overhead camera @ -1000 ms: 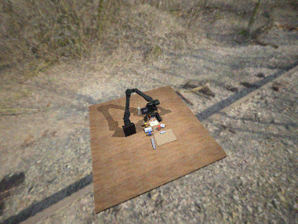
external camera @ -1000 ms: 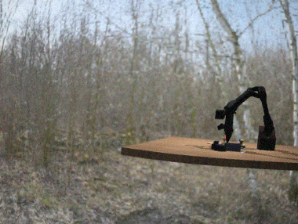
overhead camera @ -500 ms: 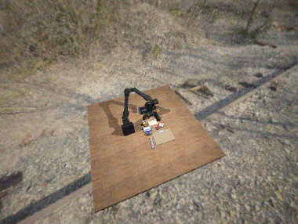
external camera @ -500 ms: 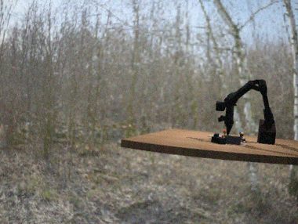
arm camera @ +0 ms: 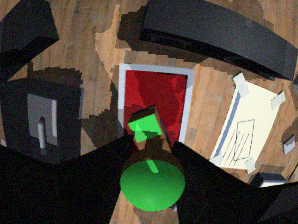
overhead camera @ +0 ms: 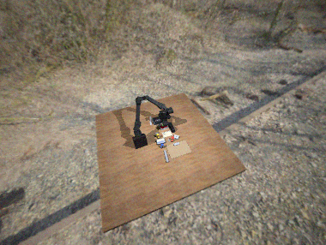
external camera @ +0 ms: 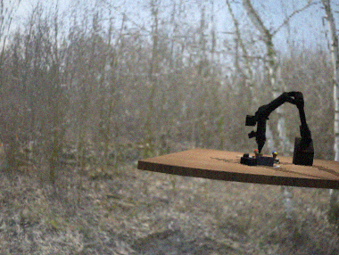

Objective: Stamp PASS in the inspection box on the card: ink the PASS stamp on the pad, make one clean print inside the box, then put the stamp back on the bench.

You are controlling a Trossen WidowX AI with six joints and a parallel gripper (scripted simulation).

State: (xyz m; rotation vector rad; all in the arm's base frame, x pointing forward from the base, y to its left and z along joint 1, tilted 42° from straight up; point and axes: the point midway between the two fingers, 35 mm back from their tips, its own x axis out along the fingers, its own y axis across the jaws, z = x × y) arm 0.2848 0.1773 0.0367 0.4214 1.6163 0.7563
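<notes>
My gripper tip is 5 cm above the red ink pad. From my gripper tip the other things lie so: card 11 cm to the right, 6 cm below, 2 cm ahead; then long black block 9 cm ahead, 4 cm to the right, 4 cm below; then green-knobbed stamp right at my gripper tip.
</notes>
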